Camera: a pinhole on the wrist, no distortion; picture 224 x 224 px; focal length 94.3 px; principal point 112.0 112.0 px. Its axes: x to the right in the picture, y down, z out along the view. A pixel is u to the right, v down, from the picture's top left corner.
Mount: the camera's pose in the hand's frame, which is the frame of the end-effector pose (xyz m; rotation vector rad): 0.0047 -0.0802 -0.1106 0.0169 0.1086 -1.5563
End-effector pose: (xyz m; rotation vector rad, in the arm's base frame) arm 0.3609 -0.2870 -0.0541 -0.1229 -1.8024 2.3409
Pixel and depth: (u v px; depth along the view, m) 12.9 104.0 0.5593
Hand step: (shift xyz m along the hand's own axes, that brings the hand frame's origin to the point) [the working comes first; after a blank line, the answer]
In the camera's frame: -0.5878 -0.0474 0.5593

-0.0160 0.4604 0.4959
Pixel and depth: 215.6 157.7 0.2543
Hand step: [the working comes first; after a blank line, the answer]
In the camera's frame: 0.2794 0.1232 0.2543

0.1457 -0.3770 0.1129
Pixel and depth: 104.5 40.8 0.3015
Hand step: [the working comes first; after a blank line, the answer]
In the camera's frame: -0.0240 -0.2276 0.3015

-0.2050 -0.0838 0.2045
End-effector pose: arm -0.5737 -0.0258 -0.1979 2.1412 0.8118 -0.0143
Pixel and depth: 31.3 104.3 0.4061
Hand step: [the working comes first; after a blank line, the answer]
In the camera's frame: -0.3475 -0.0332 0.4061

-0.0082 0.2334 0.3233
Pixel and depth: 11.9 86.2 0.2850
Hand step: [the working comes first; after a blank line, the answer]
In the camera's frame: -0.3025 -0.0780 0.2850

-0.0596 0.1975 0.2018
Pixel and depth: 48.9 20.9 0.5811
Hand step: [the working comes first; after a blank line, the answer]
In the camera's frame: -0.3888 -0.5614 0.5811

-0.5256 0.2525 0.5314
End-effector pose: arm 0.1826 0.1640 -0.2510 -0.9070 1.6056 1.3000
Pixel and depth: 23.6 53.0 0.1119
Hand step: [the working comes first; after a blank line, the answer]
In the camera's frame: -0.1049 -0.0700 0.1119

-0.0597 0.0144 0.0132
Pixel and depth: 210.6 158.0 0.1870
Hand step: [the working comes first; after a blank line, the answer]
In the camera's frame: 0.1955 0.0912 0.1870

0.1089 -0.2886 0.0545
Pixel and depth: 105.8 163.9 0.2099
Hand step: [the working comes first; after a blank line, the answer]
In the camera's frame: -0.0138 0.1155 0.2099

0.1322 -0.0814 0.0927
